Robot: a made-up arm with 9 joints.
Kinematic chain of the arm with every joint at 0, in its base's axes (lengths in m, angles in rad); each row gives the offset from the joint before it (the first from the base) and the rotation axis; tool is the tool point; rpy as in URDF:
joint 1: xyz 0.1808 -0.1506 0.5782 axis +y
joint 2: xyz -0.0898 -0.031 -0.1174 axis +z
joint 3: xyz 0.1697 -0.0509 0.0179 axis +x
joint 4: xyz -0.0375 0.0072 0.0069 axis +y
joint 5: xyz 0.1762 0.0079 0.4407 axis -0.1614 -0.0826 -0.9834
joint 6: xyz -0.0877 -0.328 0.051 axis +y
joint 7: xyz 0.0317 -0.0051 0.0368 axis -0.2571 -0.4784 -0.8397
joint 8: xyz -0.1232 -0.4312 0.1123 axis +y
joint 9: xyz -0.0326 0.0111 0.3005 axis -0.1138 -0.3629 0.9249
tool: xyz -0.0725 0.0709 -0.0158 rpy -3.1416 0 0
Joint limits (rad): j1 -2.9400..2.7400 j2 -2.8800..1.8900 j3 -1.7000..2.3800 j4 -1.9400..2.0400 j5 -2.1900..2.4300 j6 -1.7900..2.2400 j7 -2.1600..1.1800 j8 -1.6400..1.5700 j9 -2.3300..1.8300
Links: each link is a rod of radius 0.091 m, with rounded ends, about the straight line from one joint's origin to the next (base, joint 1, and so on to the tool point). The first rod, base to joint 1, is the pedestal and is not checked.
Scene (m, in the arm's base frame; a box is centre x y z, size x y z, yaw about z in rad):
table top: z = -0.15
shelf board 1: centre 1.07 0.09 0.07 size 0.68 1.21 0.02 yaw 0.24
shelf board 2: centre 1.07 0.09 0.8 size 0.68 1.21 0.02 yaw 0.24
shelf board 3: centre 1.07 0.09 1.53 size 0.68 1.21 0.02 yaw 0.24
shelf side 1: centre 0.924 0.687 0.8 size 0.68 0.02 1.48 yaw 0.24
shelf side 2: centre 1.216 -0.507 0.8 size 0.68 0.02 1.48 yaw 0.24
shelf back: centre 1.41 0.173 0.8 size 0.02 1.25 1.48 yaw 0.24
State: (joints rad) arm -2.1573 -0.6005 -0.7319 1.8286 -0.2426 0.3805 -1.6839 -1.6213 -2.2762
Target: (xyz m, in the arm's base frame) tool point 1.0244 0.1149 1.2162
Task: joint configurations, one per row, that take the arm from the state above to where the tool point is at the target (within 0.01 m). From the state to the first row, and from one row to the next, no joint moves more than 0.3 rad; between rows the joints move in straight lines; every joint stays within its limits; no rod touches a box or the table.
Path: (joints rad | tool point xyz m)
1: -2.2423 -0.5605 -0.6630 1.6439 -0.4961 0.4644 -1.7791 -1.6250 -2.2870 | 0.7391 -1.0611 0.5525
2: -2.3274 -0.5205 -0.5941 1.4592 -0.7496 0.5483 -1.8743 -1.6288 -2.2977 | 0.7605 -0.9487 0.8486
3: -2.4124 -0.4804 -0.5252 1.2744 -1.0031 0.6322 -1.9696 -1.6325 -2.3085 | 0.6673 -0.7914 1.0977
4: -2.4975 -0.4404 -0.4563 1.0897 -1.2566 0.7161 -2.0648 -1.6363 -2.3192 | 0.5059 -0.6116 1.2481
5: -2.5825 -0.4004 -0.3874 0.9050 -1.5101 0.8000 -2.1600 -1.6400 -2.3300 | 0.3331 -0.4397 1.2896
6: -2.4899 -0.5633 -0.1468 1.1385 -1.4104 0.7117 -2.1600 -1.4628 -2.3300 | 0.4586 -0.2935 1.2784
7: -2.3972 -0.7262 0.0937 1.3719 -1.3107 0.6234 -2.1600 -1.2856 -2.3300 | 0.4923 -0.1448 1.2490
8: -2.3046 -0.8891 0.3342 1.6054 -1.2110 0.5351 -2.1600 -1.1084 -2.3300 | 0.4534 -0.0248 1.2162
9: -2.2591 -0.6715 0.3342 1.8227 -1.1530 0.3320 -1.9116 -1.2439 -2.3300 | 0.7078 0.0966 1.2876
10: -2.2135 -0.4539 0.3343 2.0400 -1.0951 0.1289 -1.6631 -1.3793 -2.3300 | 1.0245 0.1149 1.2162

